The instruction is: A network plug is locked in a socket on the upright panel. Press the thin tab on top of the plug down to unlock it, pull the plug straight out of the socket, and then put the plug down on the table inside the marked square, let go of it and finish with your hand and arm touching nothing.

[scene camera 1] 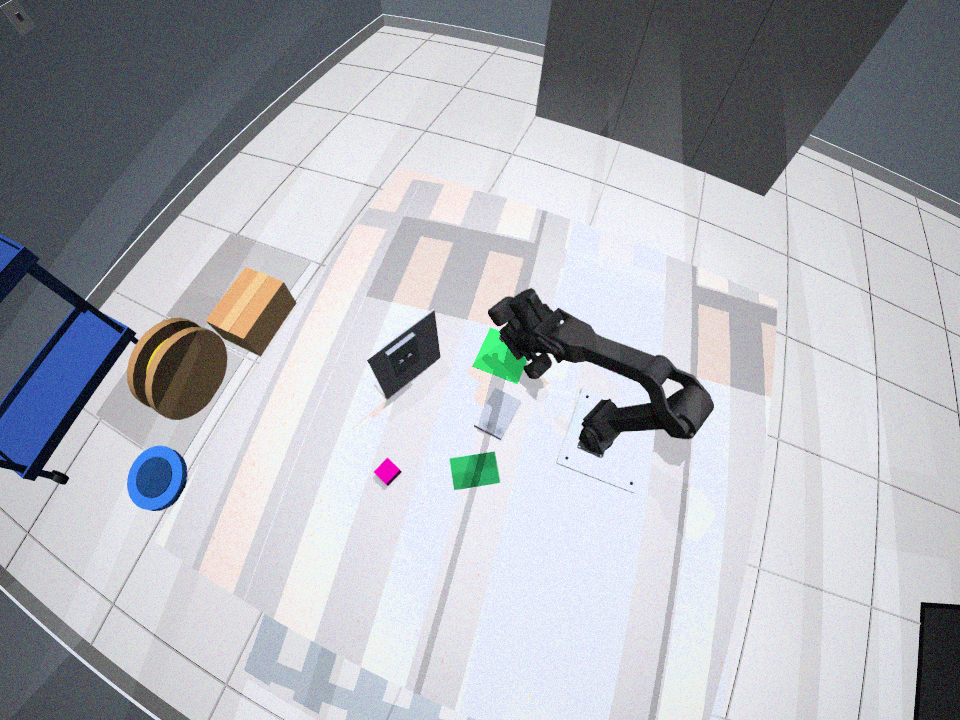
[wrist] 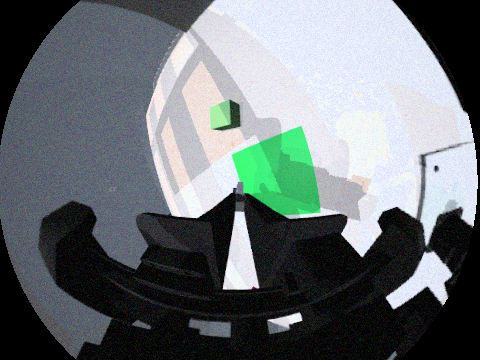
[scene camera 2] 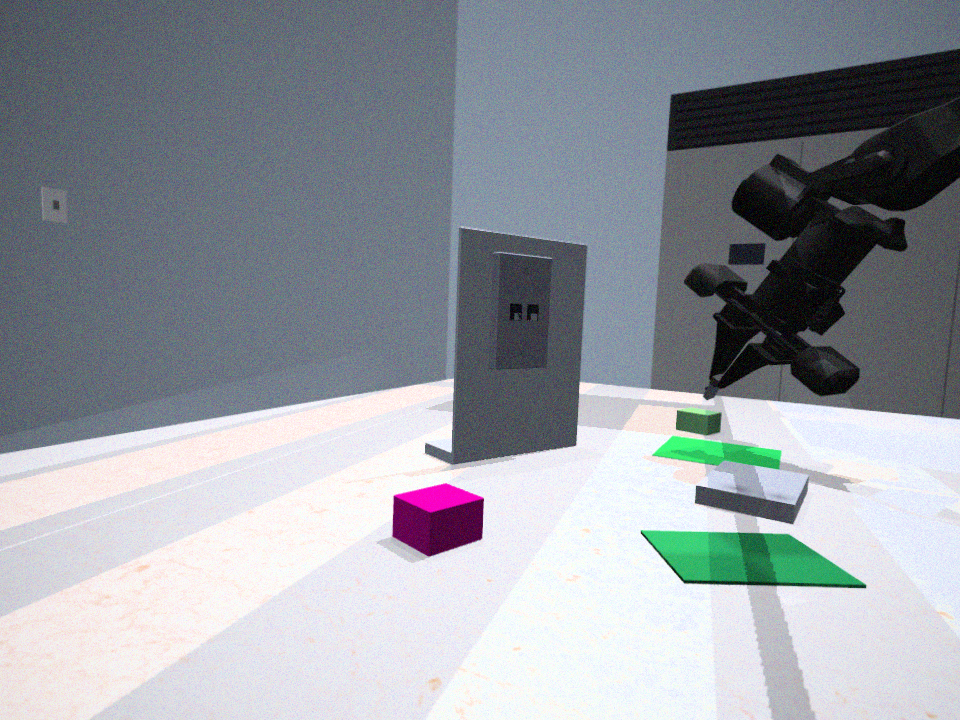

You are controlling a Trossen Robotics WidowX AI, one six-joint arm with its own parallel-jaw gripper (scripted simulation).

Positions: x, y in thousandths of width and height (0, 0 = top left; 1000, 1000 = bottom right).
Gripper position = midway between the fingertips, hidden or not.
Note:
I see my gripper (scene camera 2: 746, 534), a magenta cube (scene camera 2: 451, 723), a grey slab (scene camera 2: 807, 687), a pale green block (scene camera 2: 730, 585), a dark green square (scene camera 2: 746, 776) and a green square (scene camera 2: 708, 623).
The grey slab shows as well in scene camera 1 (scene camera 1: 517, 578). The pale green block shows as well in the wrist view (wrist: 470, 321). The dark green square is seen too in scene camera 1 (scene camera 1: 496, 653). The wrist view misses the grey slab, which is hidden by my gripper. Scene camera 1 does not show the pale green block, which is hidden by my gripper.

